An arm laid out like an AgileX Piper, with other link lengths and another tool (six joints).
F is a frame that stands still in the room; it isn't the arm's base.
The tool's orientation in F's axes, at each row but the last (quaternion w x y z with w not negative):
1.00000 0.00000 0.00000 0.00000
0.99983 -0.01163 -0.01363 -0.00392
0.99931 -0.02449 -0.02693 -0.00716
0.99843 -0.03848 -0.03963 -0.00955
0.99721 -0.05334 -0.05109 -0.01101
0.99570 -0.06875 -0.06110 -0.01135
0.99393 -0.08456 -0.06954 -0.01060
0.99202 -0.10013 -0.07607 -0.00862
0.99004 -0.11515 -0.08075 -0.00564
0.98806 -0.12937 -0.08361 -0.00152
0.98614 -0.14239 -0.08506 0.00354
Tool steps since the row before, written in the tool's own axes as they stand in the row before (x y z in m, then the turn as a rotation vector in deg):
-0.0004 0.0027 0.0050 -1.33 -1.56 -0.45
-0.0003 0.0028 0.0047 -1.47 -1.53 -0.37
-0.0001 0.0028 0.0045 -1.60 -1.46 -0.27
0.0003 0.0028 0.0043 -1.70 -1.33 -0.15
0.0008 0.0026 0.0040 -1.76 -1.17 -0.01
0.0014 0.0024 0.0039 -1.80 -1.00 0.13
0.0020 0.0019 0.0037 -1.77 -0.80 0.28
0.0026 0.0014 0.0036 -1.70 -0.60 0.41
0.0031 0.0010 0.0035 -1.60 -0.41 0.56
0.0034 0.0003 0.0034 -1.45 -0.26 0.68
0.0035 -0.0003 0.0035 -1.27 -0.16 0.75
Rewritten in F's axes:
-0.0004 0.0027 0.0050 -1.33 -1.56 -0.45
-0.0004 0.0029 0.0046 -1.47 -1.53 -0.37
-0.0003 0.0030 0.0043 -1.61 -1.45 -0.29
0.0000 0.0031 0.0041 -1.71 -1.31 -0.18
0.0005 0.0030 0.0038 -1.78 -1.14 -0.07
0.0010 0.0029 0.0037 -1.83 -0.95 0.04
0.0015 0.0025 0.0036 -1.82 -0.72 0.16
0.0021 0.0021 0.0036 -1.76 -0.50 0.26
0.0025 0.0018 0.0036 -1.68 -0.28 0.37
0.0028 0.0012 0.0037 -1.55 -0.10 0.47
0.0029 0.0008 0.0040 -1.38 0.02 0.54

